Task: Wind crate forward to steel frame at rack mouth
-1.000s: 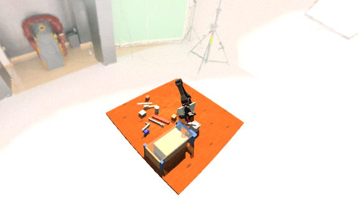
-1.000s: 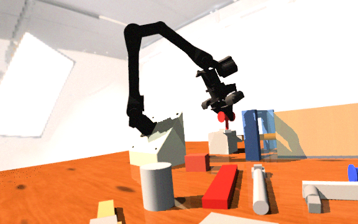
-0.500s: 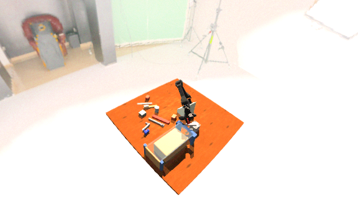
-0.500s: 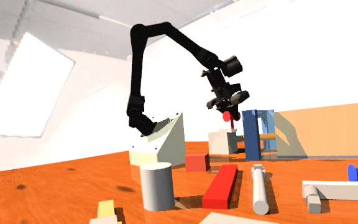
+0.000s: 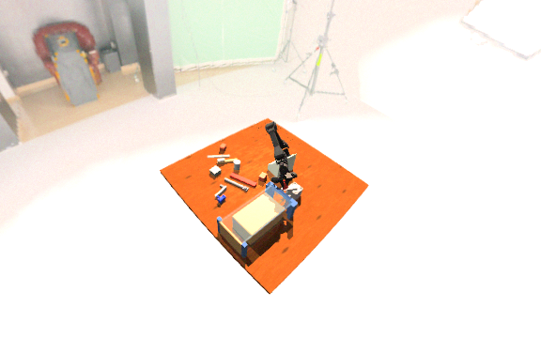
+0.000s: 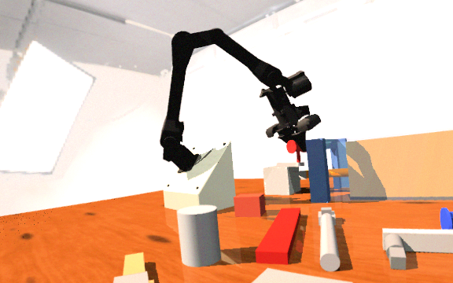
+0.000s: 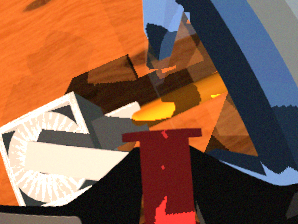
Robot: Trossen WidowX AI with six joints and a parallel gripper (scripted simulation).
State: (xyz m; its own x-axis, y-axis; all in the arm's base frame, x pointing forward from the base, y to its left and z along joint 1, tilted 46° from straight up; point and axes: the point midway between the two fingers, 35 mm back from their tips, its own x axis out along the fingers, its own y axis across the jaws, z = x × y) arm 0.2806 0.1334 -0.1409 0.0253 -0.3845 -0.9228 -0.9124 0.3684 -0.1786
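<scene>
The frame lies 70 mm ahead of my gripper tip, 30 mm to the left of it and 30 mm below it. The rest, counted from my gripper tip: winch: 110 mm behind, 100 mm below, 30 mm to the left; red knob: 20 mm to the right, 10 mm behind; clear-panelled cubby: 310 mm ahead, 20 mm to the left, 20 mm below.
</scene>
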